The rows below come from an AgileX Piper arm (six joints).
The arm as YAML. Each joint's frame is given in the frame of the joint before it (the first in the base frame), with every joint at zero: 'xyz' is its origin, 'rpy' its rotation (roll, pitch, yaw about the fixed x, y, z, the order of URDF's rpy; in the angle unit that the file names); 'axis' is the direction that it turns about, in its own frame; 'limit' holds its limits. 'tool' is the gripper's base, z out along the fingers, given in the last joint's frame.
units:
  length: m
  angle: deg
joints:
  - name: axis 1
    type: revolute
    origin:
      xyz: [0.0, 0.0, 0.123]
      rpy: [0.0, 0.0, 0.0]
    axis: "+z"
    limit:
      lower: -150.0
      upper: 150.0
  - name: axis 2
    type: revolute
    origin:
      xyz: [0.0, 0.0, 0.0]
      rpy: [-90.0, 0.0, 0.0]
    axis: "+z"
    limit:
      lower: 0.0
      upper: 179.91
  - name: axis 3
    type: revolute
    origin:
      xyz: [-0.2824, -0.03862, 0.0]
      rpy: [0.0, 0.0, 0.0]
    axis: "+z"
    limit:
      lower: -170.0
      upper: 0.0
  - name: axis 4
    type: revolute
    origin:
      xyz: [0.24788, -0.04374, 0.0]
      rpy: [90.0, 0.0, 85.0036]
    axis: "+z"
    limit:
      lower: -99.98
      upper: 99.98
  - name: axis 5
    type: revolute
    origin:
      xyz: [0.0, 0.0, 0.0]
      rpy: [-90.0, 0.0, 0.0]
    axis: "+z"
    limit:
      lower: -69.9
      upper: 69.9
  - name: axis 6
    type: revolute
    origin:
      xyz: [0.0, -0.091, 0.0]
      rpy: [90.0, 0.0, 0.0]
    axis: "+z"
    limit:
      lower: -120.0
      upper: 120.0
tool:
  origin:
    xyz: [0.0, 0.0, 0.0]
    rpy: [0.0, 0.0, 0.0]
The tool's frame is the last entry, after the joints.
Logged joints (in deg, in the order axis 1, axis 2, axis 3, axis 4, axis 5, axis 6), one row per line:
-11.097 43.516 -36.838 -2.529 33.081 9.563
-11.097 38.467 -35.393 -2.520 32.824 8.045
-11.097 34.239 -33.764 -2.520 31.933 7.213
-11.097 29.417 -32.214 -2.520 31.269 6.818
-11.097 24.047 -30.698 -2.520 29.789 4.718
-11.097 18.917 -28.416 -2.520 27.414 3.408
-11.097 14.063 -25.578 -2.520 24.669 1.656
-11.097 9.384 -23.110 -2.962 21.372 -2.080
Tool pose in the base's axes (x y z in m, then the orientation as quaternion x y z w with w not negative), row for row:
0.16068 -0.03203 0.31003 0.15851 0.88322 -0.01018 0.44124
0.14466 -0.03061 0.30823 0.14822 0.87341 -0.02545 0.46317
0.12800 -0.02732 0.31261 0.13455 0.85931 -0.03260 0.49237
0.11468 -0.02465 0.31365 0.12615 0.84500 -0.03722 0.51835
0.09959 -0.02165 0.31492 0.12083 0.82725 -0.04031 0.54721
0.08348 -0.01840 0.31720 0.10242 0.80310 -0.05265 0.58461
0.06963 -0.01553 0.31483 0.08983 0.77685 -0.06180 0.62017
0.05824 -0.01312 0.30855 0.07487 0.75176 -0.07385 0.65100
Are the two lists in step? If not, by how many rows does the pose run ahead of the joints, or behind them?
The pose runs 1 row behind the joints: the pose in row i belongs to the joints in row i - 1.
